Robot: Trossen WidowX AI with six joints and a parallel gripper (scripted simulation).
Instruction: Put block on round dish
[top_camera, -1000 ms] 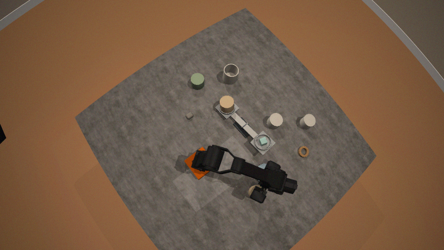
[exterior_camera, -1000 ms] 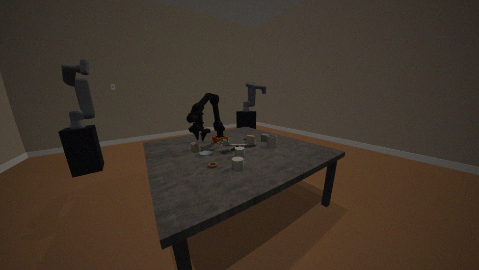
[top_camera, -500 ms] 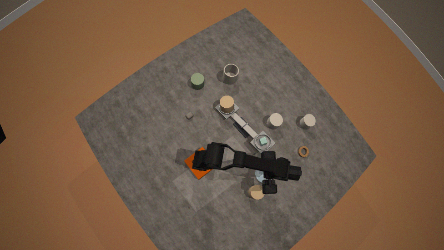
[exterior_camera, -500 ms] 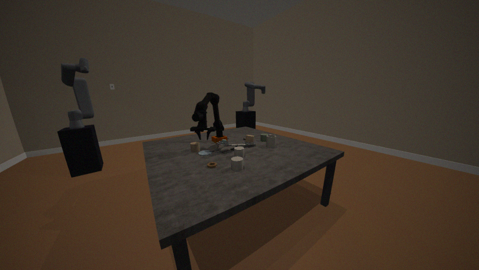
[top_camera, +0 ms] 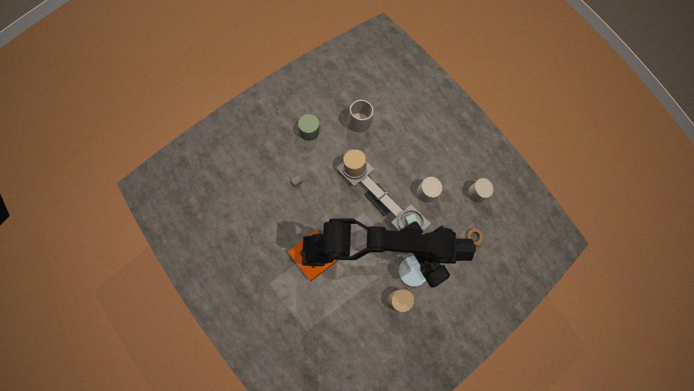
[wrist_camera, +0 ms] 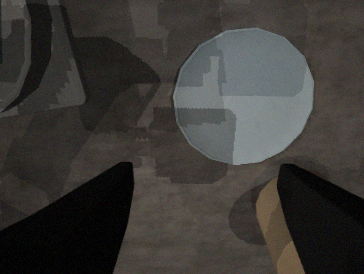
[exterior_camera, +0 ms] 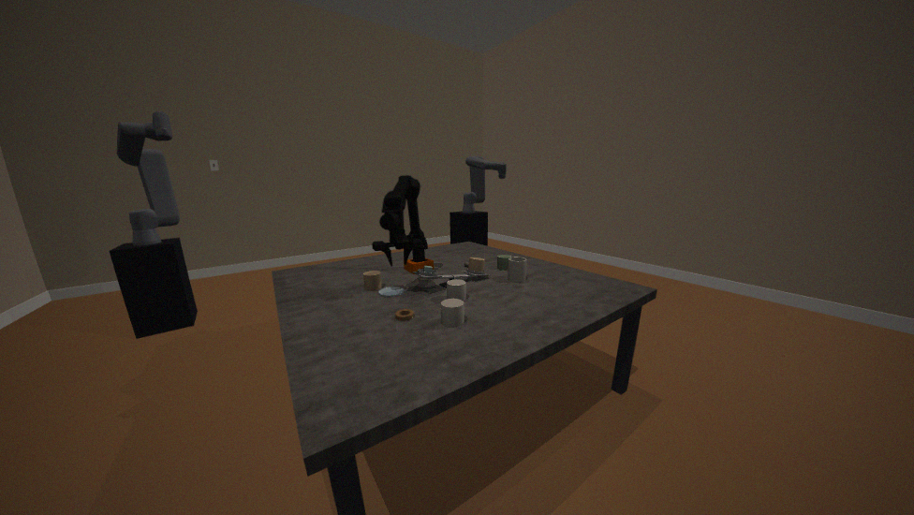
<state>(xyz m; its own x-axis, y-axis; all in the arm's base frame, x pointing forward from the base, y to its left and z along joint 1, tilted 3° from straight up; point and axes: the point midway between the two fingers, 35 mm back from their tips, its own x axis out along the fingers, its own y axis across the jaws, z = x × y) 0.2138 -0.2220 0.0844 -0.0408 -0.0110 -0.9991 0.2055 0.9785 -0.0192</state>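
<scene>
Right now the teal block is 7 cm ahead of my gripper tip, 9 cm to the left of it and 2 cm below it. Round my gripper tip: pale blue round dish 1 cm behind, 3 cm to the right, 11 cm below; tan cup 8 cm ahead, 37 cm to the left, 5 cm below; small balance 8 cm ahead, 21 cm to the left, 7 cm below.
</scene>
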